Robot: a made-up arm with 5 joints. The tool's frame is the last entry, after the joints. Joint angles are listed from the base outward. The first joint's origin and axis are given. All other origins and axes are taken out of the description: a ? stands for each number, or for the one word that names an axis. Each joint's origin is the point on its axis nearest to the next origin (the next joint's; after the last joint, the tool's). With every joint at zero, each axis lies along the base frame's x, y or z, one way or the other. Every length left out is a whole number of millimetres.
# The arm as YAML. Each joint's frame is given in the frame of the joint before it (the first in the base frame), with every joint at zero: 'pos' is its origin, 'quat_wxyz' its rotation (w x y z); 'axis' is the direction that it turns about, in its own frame. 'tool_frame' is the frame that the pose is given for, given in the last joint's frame.
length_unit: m
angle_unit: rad
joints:
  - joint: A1
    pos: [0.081, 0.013, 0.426]
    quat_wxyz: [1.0, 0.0, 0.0, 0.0]
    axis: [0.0, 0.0, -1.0]
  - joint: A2
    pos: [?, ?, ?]
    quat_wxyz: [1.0, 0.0, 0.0, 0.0]
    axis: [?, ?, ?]
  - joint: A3
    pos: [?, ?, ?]
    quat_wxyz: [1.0, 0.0, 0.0, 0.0]
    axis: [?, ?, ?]
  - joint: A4
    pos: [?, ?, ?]
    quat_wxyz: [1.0, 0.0, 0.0, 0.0]
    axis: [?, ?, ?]
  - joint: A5
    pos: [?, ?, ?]
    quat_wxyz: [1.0, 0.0, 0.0, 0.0]
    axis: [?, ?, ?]
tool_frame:
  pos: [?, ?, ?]
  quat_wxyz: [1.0, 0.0, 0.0, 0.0]
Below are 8 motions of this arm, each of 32 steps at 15 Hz.
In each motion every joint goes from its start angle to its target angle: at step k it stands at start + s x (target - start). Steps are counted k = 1, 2, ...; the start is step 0. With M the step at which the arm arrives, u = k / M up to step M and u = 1 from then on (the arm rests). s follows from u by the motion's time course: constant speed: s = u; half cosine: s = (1 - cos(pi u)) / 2; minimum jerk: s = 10 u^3 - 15 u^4 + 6 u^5.
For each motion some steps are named. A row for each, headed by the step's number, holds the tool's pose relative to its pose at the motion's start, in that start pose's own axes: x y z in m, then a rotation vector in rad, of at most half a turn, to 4 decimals.
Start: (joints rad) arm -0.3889 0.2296 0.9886 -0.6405 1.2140
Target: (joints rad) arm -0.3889 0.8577 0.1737 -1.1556 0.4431
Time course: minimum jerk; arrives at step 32
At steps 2, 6, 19, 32:
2: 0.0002 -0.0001 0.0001 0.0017 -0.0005 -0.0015
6: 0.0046 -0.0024 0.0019 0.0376 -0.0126 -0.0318
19: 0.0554 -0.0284 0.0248 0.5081 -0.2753 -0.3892
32: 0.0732 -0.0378 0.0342 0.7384 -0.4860 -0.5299

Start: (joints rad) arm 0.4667 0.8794 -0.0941 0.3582 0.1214
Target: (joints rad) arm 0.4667 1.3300 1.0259 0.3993 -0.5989
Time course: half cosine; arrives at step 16
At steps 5, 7, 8, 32:
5: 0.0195 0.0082 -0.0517 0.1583 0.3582 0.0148
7: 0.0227 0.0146 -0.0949 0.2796 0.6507 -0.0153
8: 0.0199 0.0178 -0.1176 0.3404 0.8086 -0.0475
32: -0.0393 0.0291 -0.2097 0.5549 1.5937 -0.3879

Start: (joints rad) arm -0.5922 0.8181 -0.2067 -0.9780 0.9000
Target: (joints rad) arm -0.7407 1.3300 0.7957 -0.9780 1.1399
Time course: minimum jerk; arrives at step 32
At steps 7, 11, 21, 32:
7: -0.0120 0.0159 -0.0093 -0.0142 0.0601 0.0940
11: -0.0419 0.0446 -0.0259 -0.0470 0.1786 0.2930
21: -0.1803 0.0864 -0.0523 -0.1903 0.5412 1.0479
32: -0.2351 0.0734 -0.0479 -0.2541 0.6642 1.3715

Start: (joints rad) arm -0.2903 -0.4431 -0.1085 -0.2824 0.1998
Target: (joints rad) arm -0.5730 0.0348 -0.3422 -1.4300 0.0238
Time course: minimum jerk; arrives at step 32
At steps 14, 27, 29, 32:
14: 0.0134 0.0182 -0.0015 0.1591 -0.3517 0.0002
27: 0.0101 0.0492 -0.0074 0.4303 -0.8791 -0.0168
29: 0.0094 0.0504 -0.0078 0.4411 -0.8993 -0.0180
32: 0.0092 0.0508 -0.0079 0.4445 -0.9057 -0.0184

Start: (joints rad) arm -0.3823 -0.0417 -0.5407 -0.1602 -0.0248
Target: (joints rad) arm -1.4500 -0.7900 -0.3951 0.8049 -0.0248
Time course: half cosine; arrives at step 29
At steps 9, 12, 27, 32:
9: -0.0155 0.0363 0.0266 0.1515 0.0836 0.1768
12: -0.0308 0.0526 0.0455 0.2449 0.1386 0.3019
27: -0.1075 0.0480 0.1058 0.5664 0.3463 0.8882
32: -0.1088 0.0470 0.1063 0.5713 0.3496 0.9000

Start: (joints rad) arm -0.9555 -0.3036 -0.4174 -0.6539 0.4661
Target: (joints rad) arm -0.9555 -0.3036 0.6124 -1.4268 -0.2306
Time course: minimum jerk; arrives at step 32
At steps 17, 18, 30, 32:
17: -0.0482 0.0268 -0.0386 0.3884 0.1391 0.0387
18: -0.0544 0.0286 -0.0410 0.4282 0.1544 0.0397
30: -0.0986 0.0349 -0.0485 0.6913 0.2597 0.0309
32: -0.0989 0.0349 -0.0485 0.6928 0.2603 0.0308

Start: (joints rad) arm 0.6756 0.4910 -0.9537 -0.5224 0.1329
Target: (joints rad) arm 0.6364 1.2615 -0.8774 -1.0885 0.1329
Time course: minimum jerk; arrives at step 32
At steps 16, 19, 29, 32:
16: -0.0434 0.0172 -0.0865 0.0155 0.1375 0.0305
19: -0.0656 0.0227 -0.1114 0.0205 0.1847 0.0414
29: -0.1150 0.0316 -0.1489 0.0292 0.2728 0.0626
32: -0.1162 0.0318 -0.1496 0.0294 0.2747 0.0631

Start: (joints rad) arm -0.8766 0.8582 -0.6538 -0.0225 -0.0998
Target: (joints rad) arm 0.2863 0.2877 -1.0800 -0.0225 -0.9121
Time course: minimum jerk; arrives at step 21
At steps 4, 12, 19, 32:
4: -0.0035 -0.0157 0.0135 0.0505 -0.0573 -0.0519
12: -0.1395 -0.1486 0.1377 0.3747 -0.8266 -0.4869
19: -0.2605 -0.1441 0.1781 0.2955 -1.3114 -0.5762
32: -0.2627 -0.1432 0.1786 0.2915 -1.3204 -0.5765

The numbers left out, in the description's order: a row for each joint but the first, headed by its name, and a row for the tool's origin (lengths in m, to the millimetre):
A2: xyz 0.028 -0.029 0.0, axis 0.0 1.0 0.0
A3: xyz 0.029 0.0 0.107, axis 0.0 1.0 0.0
A4: xyz 0.115 0.0 0.019, axis 0.0 1.0 0.0
A5: xyz 0.051 0.0 0.004, axis -1.0 0.0 0.0
tool: xyz 0.0 0.024 -0.011

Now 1 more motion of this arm.
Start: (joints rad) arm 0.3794 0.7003 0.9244 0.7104 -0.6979
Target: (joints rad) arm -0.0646 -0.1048 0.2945 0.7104 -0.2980
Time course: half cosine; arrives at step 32
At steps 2, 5, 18, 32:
2: -0.0016 0.0009 0.0003 -0.0069 -0.0125 0.0066
5: -0.0099 0.0053 0.0014 -0.0433 -0.0765 0.0403
18: -0.1086 0.0376 -0.0323 -0.4823 -0.7687 0.3935
32: -0.1683 0.0252 -0.1013 -0.8127 -1.2778 0.6683

